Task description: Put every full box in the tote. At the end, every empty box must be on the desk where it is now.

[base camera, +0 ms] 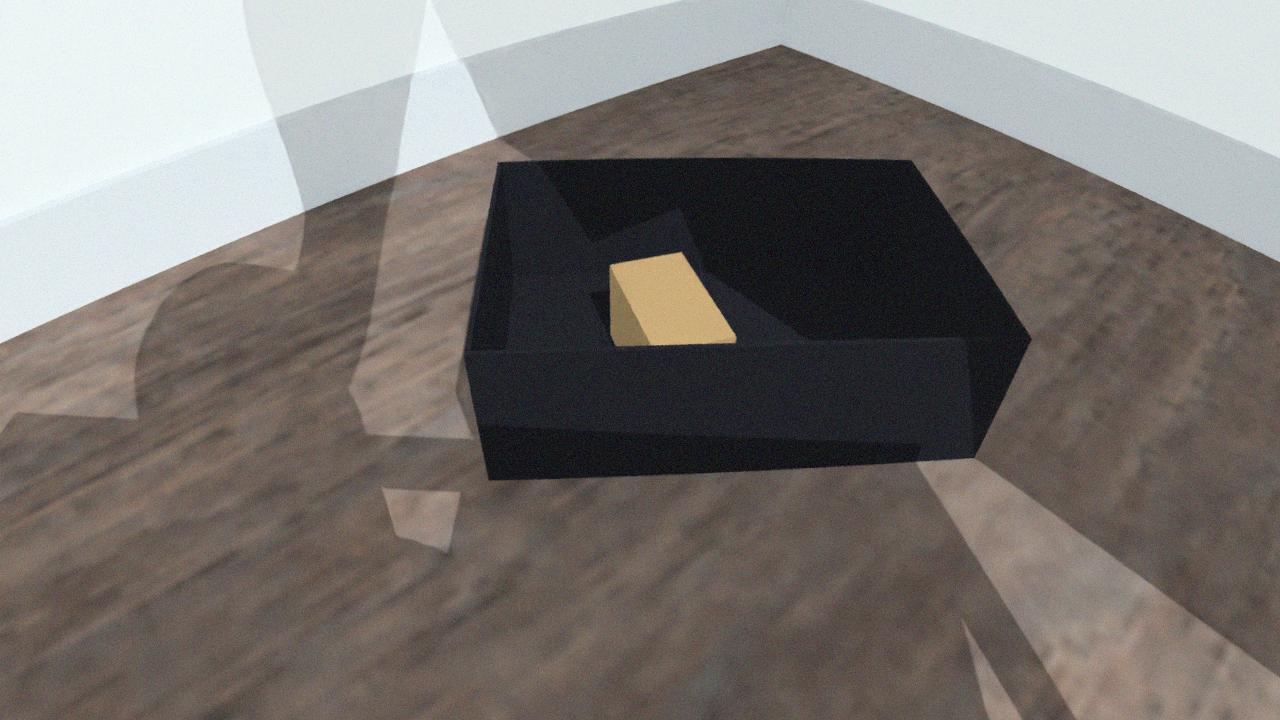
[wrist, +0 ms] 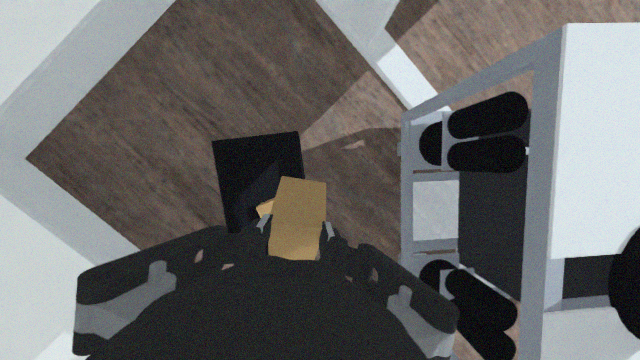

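Observation:
The black tote stands on the floor, open at the top. A tan box lies inside it, toward the left near wall in the base camera view; in the wrist view it is mostly hidden. My gripper is shut on another tan box, which hangs above the tote and overlaps its lower right part in the wrist view. The gripper does not show in the base camera view. Whether the held box is full cannot be seen. The desk does not clearly show.
The mobile base, a grey frame with black casters, stands at the right of the wrist view. White walls with pale skirting meet in a corner behind the tote. Shadows of the arm fall across the wooden floor and the tote.

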